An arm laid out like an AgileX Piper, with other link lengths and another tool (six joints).
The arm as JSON. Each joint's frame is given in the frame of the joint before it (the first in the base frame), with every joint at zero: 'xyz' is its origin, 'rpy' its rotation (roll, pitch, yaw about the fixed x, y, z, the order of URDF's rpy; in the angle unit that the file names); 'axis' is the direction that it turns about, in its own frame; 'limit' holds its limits. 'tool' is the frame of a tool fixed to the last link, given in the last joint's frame.
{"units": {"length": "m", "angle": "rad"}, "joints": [
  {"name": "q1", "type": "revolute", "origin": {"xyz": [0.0, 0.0, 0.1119], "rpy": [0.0, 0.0, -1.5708]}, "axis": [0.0, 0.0, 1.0], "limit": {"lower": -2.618, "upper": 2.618}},
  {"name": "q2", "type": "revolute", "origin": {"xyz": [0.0, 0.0, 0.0], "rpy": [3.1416, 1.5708, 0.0]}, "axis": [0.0, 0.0, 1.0], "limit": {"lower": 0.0, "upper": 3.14}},
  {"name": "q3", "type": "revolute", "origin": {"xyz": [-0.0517, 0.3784, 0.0], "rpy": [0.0, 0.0, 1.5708]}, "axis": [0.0, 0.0, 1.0], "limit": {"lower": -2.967, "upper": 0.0}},
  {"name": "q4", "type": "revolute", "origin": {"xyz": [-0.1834, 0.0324, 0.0], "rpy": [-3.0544, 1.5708, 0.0]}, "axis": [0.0, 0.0, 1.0], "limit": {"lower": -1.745, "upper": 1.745}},
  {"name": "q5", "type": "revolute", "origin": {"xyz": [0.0, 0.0, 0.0], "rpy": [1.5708, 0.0, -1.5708]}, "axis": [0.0, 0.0, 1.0], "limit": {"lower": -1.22, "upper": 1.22}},
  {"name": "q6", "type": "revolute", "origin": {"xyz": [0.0, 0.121, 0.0], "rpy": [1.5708, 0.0, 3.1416]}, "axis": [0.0, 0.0, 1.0], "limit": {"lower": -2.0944, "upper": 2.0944}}
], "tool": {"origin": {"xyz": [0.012, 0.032, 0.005], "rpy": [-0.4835, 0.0, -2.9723]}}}
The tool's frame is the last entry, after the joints.
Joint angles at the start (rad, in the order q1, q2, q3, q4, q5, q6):
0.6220, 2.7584, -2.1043, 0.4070, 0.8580, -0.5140
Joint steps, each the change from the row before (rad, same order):
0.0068, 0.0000, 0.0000, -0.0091, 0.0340, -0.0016
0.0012, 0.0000, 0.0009, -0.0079, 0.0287, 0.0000
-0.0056, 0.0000, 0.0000, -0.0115, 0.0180, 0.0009
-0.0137, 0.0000, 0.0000, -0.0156, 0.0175, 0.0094
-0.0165, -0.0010, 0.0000, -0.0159, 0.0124, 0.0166
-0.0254, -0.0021, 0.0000, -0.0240, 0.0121, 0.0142
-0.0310, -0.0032, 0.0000, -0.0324, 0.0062, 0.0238
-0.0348, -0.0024, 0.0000, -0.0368, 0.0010, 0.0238
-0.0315, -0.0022, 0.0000, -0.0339, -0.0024, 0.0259
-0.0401, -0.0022, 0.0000, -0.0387, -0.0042, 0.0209
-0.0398, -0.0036, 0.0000, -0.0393, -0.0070, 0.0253
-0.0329, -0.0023, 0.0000, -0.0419, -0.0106, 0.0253
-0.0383, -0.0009, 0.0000, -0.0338, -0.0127, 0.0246
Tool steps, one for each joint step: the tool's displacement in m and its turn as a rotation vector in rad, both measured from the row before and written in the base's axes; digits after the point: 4 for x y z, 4 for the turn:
-0.0062, -0.0001, 0.0000, -0.0187, 0.0245, 0.0244
-0.0036, -0.0020, -0.0001, -0.0167, 0.0217, 0.0147
0.0003, -0.0043, -0.0002, -0.0148, 0.0102, 0.0054
0.0035, -0.0077, -0.0004, -0.0183, 0.0104, -0.0089
0.0051, -0.0083, 0.0001, -0.0169, 0.0070, -0.0202
0.0083, -0.0128, 0.0003, -0.0217, 0.0015, -0.0228
0.0108, -0.0156, 0.0004, -0.0261, -0.0059, -0.0351
0.0121, -0.0179, -0.0003, -0.0281, -0.0116, -0.0382
0.0109, -0.0164, -0.0003, -0.0250, -0.0127, -0.0394
0.0128, -0.0213, -0.0004, -0.0280, -0.0167, -0.0410
0.0124, -0.0215, 0.0004, -0.0273, -0.0197, -0.0452
0.0104, -0.0189, -0.0003, -0.0288, -0.0224, -0.0372
0.0108, -0.0210, -0.0007, -0.0222, -0.0205, -0.0461

